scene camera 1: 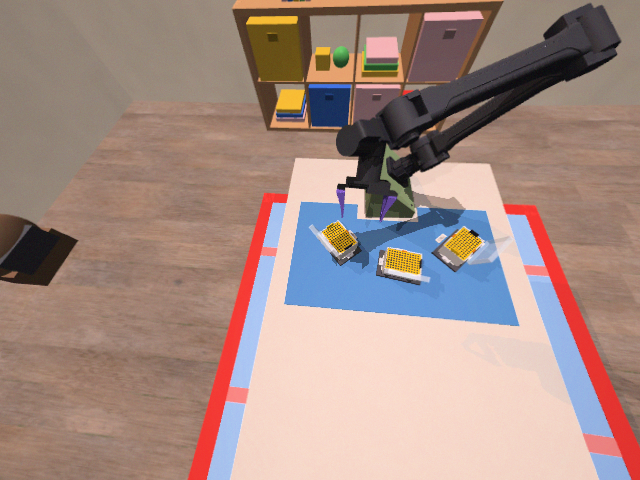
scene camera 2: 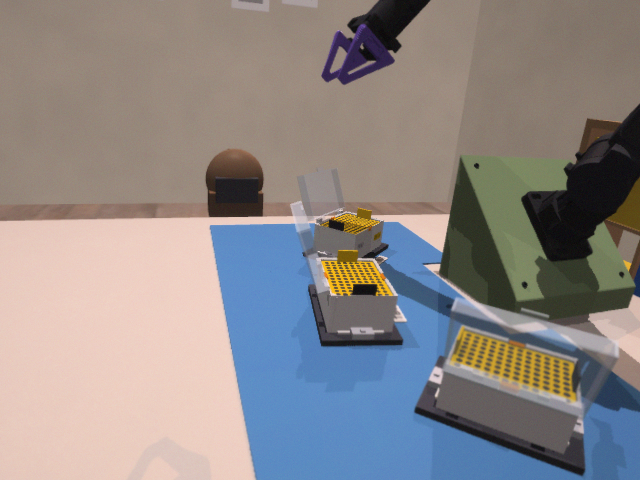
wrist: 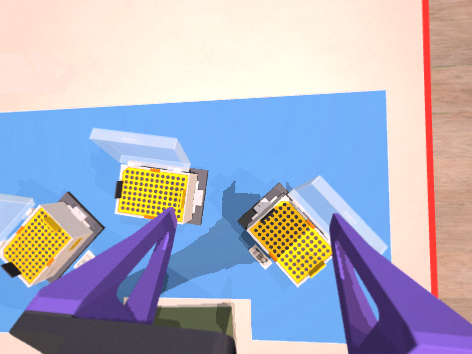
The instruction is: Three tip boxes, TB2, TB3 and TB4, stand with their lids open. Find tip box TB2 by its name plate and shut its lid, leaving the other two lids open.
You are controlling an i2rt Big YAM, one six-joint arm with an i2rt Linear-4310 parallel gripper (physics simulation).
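Seen in the pictures: gripper, between the fingertips: (scene camera 1: 361, 219) (scene camera 2: 331, 80) (wrist: 250, 216); arm's base, origin of its link: (scene camera 1: 395, 173) (scene camera 2: 553, 227).
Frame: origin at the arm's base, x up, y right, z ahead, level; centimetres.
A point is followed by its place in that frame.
Observation:
Tip box TB2 (scene camera 1: 338, 237) @[x -5.9, y 22.1, z 26.6 cm] (scene camera 2: 341, 241) (wrist: 290, 240) @[x -5.9, y 21.8, z 26.5 cm] has yellow tips; its name plate (wrist: 260, 256) @[x -11.4, y 16.7, z 22.4 cm] reads TB2 in the wrist view. It is leftmost in scene camera 1 and farthest in scene camera 2. Its clear lid (scene camera 1: 315, 232) @[x 2.7, y 30.1, z 29.5 cm] (scene camera 2: 320, 191) @[x -1.1, y 27.9, z 30.9 cm] (wrist: 320, 195) @[x -0.6, y 25.7, z 33.9 cm] stands open. The middle box (scene camera 1: 403, 260) @[x -5.9, y -0.8, z 35.0 cm] (scene camera 2: 361, 312) (wrist: 152, 192) @[x -5.9, y -0.7, z 35.6 cm] and the third box (scene camera 1: 464, 243) @[x -6.0, y -23.0, z 27.6 cm] (scene camera 2: 509, 408) (wrist: 37, 245) @[x -6.0, y -22.5, z 27.6 cm] also have open lids; I cannot read their plates. My gripper (scene camera 1: 361, 218) @[x 19.4, y 16.8, z 34.6 cm] (scene camera 2: 334, 81) @[x 19.4, y 16.8, z 34.6 cm] (wrist: 250, 216) @[x 19.4, y 16.8, z 34.6 cm] is open and empty, high above the boxes, touching none.
The boxes stand on a blue mat (scene camera 1: 330, 289) @[x -11.6, y 24.5, z 45.0 cm] (scene camera 2: 289, 413) @[x -11.6, y -17.5, z 48.9 cm] (wrist: 325, 130) @[x -11.6, y 30.0, z 44.7 cm]. The green arm base (scene camera 1: 392, 201) (scene camera 2: 485, 248) @[x -3.2, y 0.2, z 13.1 cm] (wrist: 192, 320) @[x -7.4, y 4.3, z 13.1 cm] stands beside the mat. A wooden shelf (scene camera 1: 356, 6) with bins stands behind the table. A brown stool-like object (scene camera 2: 234, 170) is beyond the table.

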